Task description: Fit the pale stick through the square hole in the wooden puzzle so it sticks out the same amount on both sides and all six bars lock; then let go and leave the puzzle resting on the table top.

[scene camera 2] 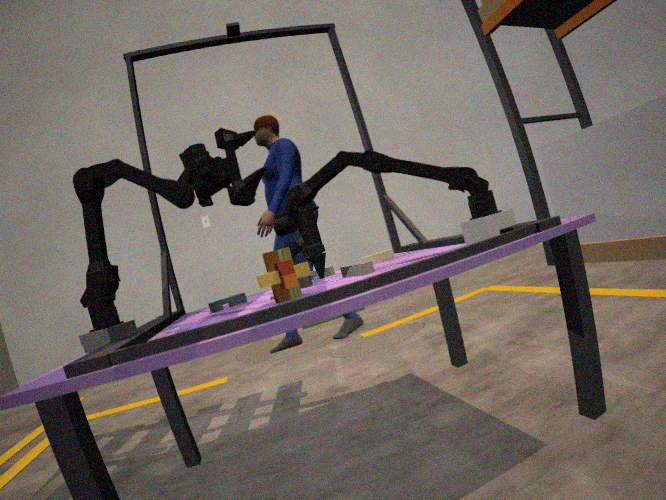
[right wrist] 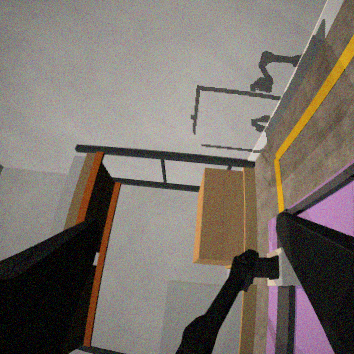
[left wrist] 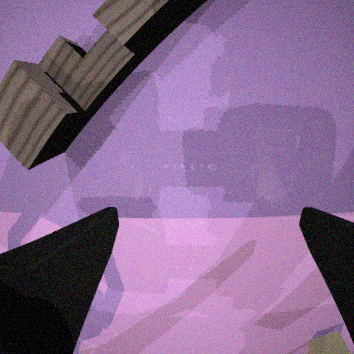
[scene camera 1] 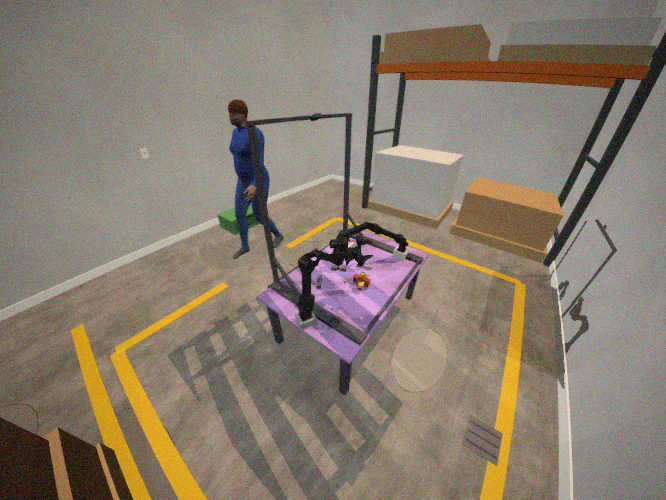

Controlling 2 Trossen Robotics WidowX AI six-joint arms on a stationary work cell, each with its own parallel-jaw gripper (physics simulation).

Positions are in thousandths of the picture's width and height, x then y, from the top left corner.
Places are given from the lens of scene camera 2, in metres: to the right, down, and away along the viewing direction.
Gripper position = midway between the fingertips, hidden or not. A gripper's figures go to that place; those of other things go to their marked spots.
my left gripper (scene camera 2: 484, 555): -0.03, 0.08, 1.08
my right gripper (scene camera 2: 391, 299): -0.16, -0.22, 0.74
